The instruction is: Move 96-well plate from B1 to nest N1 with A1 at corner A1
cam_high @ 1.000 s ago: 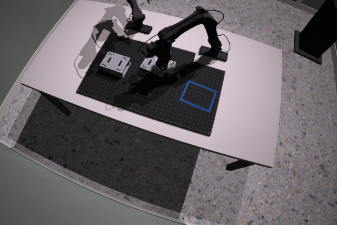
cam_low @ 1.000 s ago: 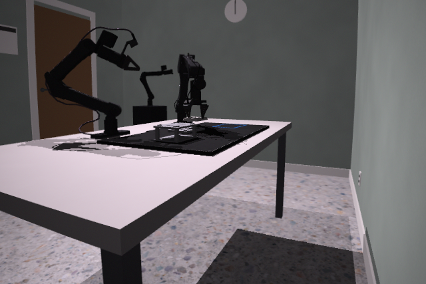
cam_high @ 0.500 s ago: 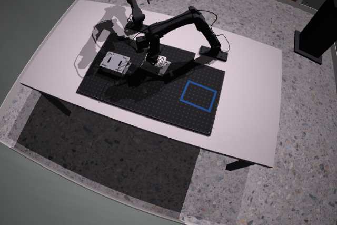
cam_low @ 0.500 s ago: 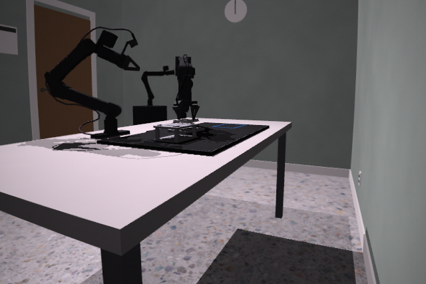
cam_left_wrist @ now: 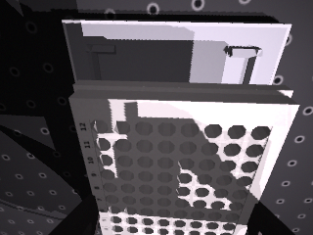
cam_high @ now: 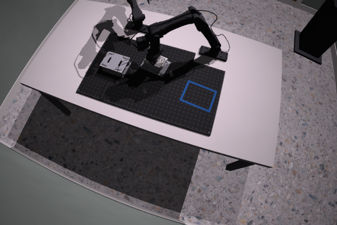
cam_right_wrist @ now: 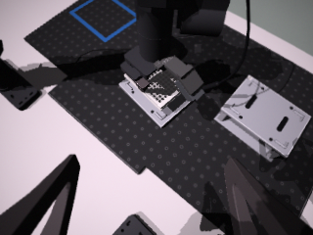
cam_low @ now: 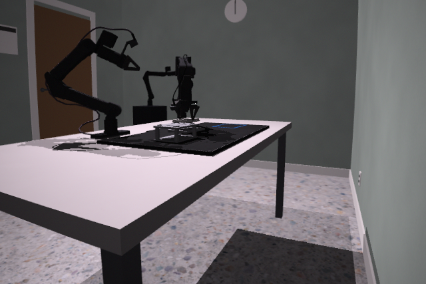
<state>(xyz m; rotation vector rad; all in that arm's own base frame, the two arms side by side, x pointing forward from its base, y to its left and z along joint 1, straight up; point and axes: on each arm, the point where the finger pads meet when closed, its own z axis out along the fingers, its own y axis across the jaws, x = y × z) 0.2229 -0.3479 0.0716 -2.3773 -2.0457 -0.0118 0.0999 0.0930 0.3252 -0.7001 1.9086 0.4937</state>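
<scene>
The 96-well plate is 17 cm ahead of my right hand, 17 cm to the left of it and 26 cm below it. Round my right hand: grey plate nest (28 cm ahead, 6 cm to the right, 26 cm below).
</scene>
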